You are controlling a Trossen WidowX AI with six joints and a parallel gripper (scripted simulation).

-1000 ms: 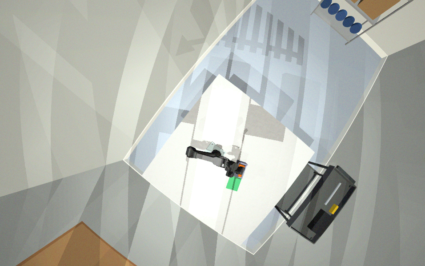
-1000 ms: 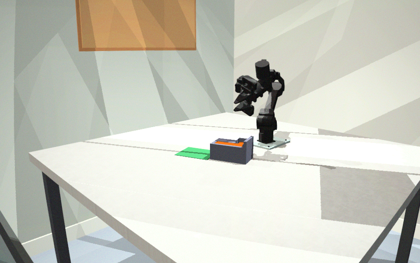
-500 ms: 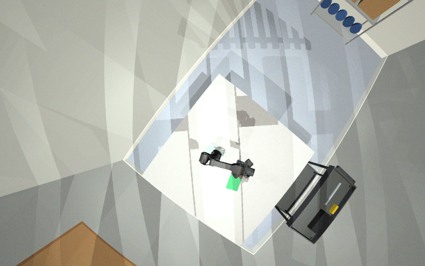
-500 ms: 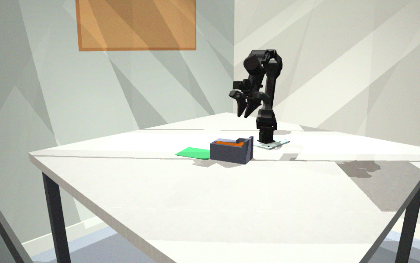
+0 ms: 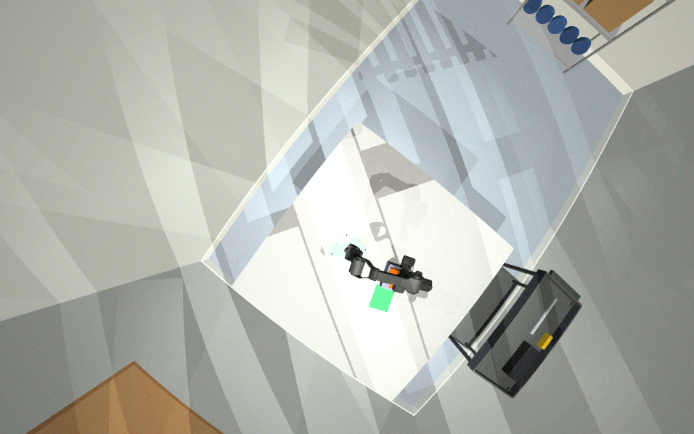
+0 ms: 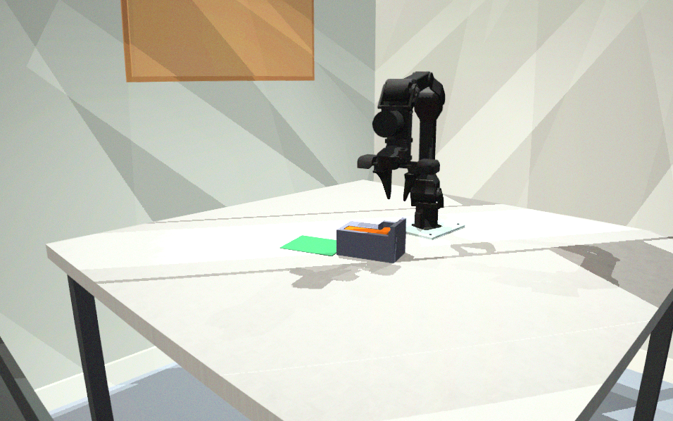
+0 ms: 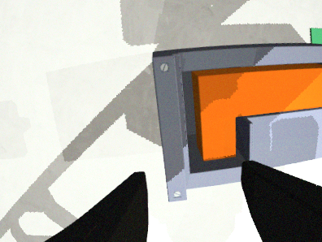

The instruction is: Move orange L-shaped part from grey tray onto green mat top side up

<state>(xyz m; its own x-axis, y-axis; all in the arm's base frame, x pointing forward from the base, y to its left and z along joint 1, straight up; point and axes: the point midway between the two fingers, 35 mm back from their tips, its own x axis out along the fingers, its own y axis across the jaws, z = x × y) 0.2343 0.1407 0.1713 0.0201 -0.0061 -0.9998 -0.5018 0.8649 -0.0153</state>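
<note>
Now: the orange L-shaped part 3 cm ahead of my gripper tip, 5 cm to the right of it and 9 cm below it. Also, from my gripper tip: green mat (11 cm ahead, 19 cm to the right, 16 cm below).
</note>
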